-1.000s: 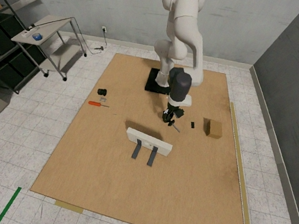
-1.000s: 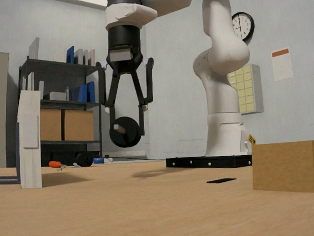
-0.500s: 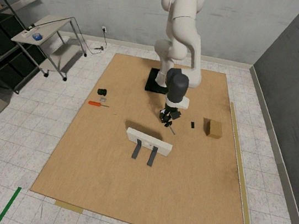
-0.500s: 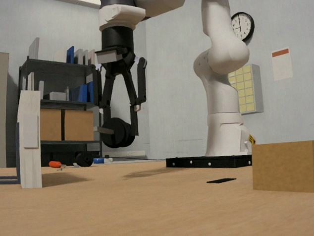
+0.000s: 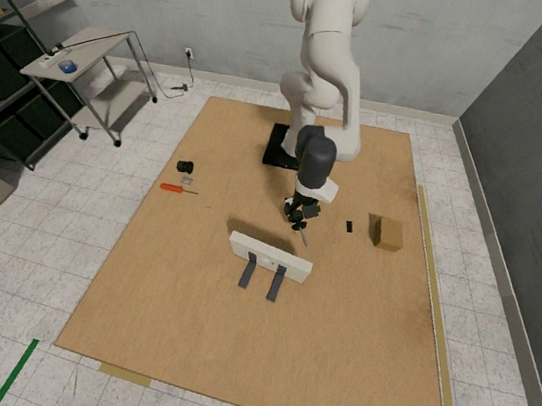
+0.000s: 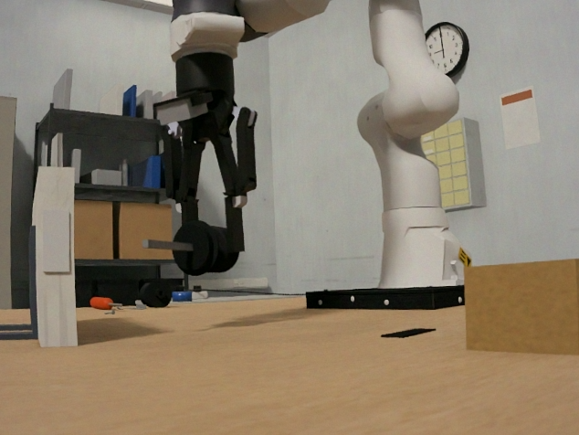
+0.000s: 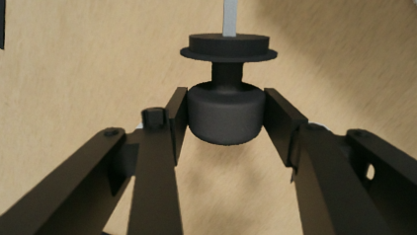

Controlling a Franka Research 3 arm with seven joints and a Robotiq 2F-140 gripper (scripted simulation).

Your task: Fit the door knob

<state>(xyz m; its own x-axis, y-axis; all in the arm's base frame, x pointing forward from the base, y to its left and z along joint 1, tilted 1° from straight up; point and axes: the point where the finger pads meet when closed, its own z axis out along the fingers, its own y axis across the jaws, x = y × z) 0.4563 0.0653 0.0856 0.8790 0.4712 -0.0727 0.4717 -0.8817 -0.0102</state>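
Now: the white wood block 19 cm ahead of my hand, 7 cm to the right of it and 3 cm below it. Round my hand: black flat plate 25 cm to the left, 12 cm below, 7 cm behind; orange screwdriver 57 cm to the right, 11 cm below, 5 cm behind; cardboard box 41 cm to the left, 9 cm below, 5 cm behind.
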